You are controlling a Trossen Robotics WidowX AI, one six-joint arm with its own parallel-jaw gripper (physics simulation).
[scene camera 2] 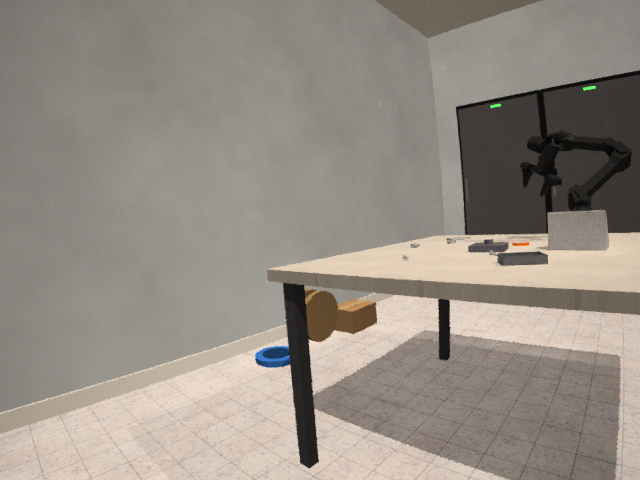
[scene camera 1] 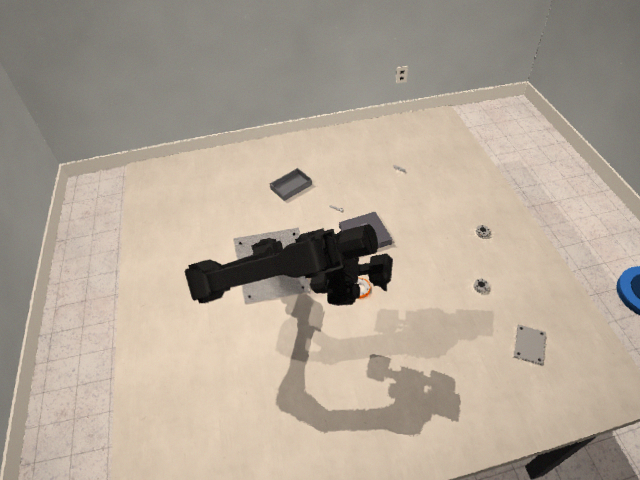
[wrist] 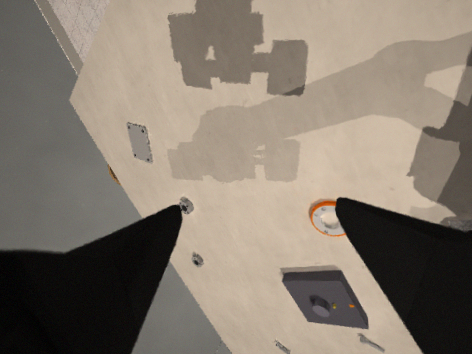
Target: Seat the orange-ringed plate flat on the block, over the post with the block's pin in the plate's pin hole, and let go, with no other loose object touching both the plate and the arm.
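Frame: origin at the arm's base, x ahead, y left, z up, level; millimetres.
Where they show: gripper, fingertip midpoint: (scene camera 2: 532,191) (scene camera 1: 367,291) (wrist: 257,208); arm's base, link origin: (scene camera 2: 580,223) (scene camera 1: 267,255).
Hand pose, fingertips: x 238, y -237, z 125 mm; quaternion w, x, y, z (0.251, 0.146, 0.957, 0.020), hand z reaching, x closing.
Each offset is from my fingertips to the centre of the thing. "*": to the spot under its first point.
The orange-ringed plate {dx +8, dy +150, dz -205 mm} (scene camera 1: 369,290) (scene camera 2: 520,244) (wrist: 318,220) lies flat on the table beside the block, partly hidden by a finger in the wrist view and by the gripper in scene camera 1. The dark block {dx +58, dy +344, dz -191 mm} (scene camera 1: 381,227) (scene camera 2: 488,248) (wrist: 304,295) has a round post {* dx +53, dy +358, dz -176 mm} (scene camera 2: 488,241) (wrist: 320,307), with a small yellowish pin {* dx +33, dy +336, dz -182 mm} (wrist: 334,306) and an orange mark {* dx +3, dy +330, dz -185 mm} (wrist: 351,306) beside the post. The pin hole cannot be made out. My gripper (scene camera 2: 534,189) (wrist: 257,208) is open and empty, high above the table; the plate shows beside its right fingertip in the wrist view.
A grey tray {dx -154, dy +598, dz -198 mm} (scene camera 1: 283,195) (scene camera 2: 522,259) and a small key-like part {dx -17, dy +470, dz -206 mm} (scene camera 1: 336,208) (wrist: 371,342) lie near the block. Another small part {dx +229, dy +627, dz -205 mm} (scene camera 1: 399,168) (wrist: 282,346), two round parts {* dx +418, dy +296, dz -197 mm} (scene camera 1: 483,231) {* dx +346, dy +100, dz -197 mm} (scene camera 1: 481,286) and a grey four-hole plate {dx +418, dy -86, dz -207 mm} (scene camera 1: 530,344) (wrist: 139,142) lie farther out.
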